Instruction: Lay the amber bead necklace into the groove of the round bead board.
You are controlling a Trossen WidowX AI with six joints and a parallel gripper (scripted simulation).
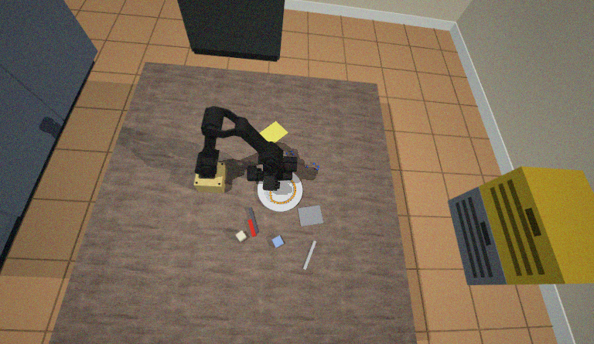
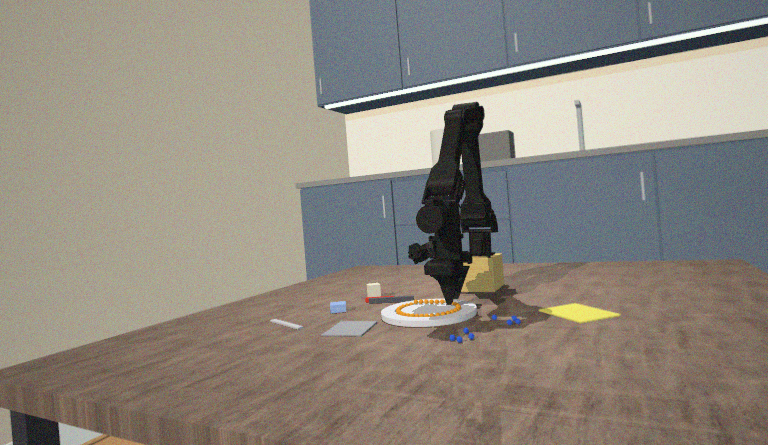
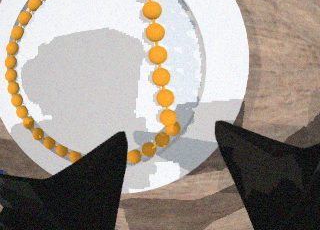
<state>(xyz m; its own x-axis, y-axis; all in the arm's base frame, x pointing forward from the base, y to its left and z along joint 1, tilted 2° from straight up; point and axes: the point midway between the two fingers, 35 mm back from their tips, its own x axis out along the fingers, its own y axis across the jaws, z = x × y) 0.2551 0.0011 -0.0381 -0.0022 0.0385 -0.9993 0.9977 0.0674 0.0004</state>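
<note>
Now: the red stick 6 cm behind my gripper tip, 19 cm to the right of it and 1 cm below it. Also, from my gripper tip: yellow sheet 1 cm ahead, 25 cm to the left, 1 cm below; then cream cube 10 cm behind, 25 cm to the right; then grey square tile 19 cm ahead, 15 cm to the right, 1 cm below.
</note>
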